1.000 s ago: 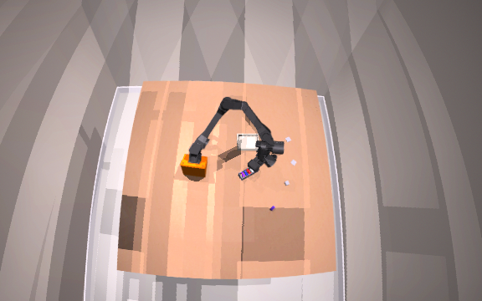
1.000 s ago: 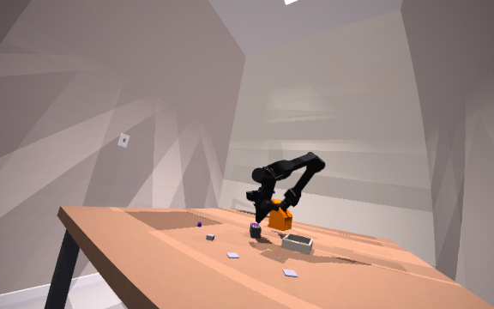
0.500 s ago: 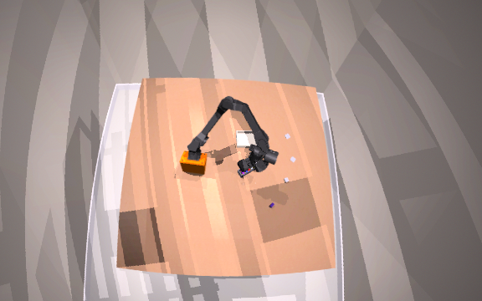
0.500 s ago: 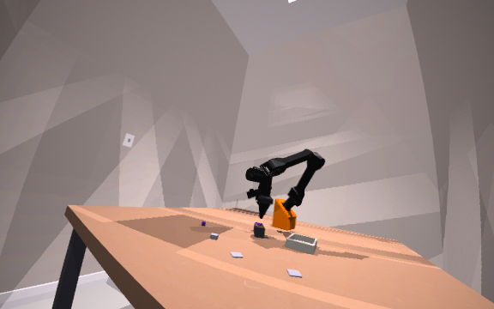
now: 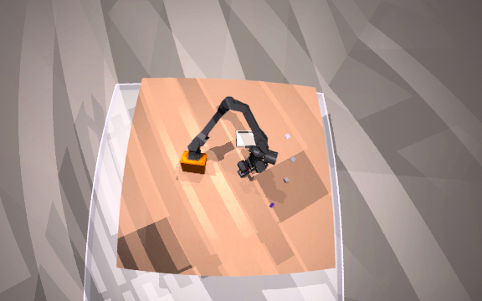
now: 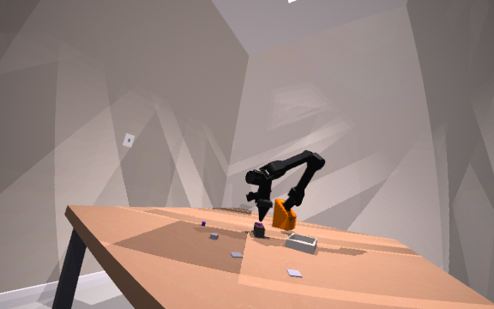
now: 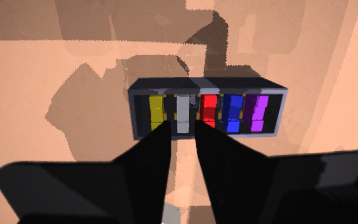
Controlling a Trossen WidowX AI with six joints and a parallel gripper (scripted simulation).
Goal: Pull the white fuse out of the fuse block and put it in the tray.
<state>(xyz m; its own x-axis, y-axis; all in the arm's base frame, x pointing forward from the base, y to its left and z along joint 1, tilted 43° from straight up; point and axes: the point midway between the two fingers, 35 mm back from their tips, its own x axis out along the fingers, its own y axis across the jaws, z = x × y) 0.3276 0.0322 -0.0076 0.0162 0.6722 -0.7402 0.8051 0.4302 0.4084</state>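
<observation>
My gripper tip is now 30 mm above the white fuse. Round my gripper tip: tray 30 mm behind, 180 mm to the left, 60 mm below.
</observation>
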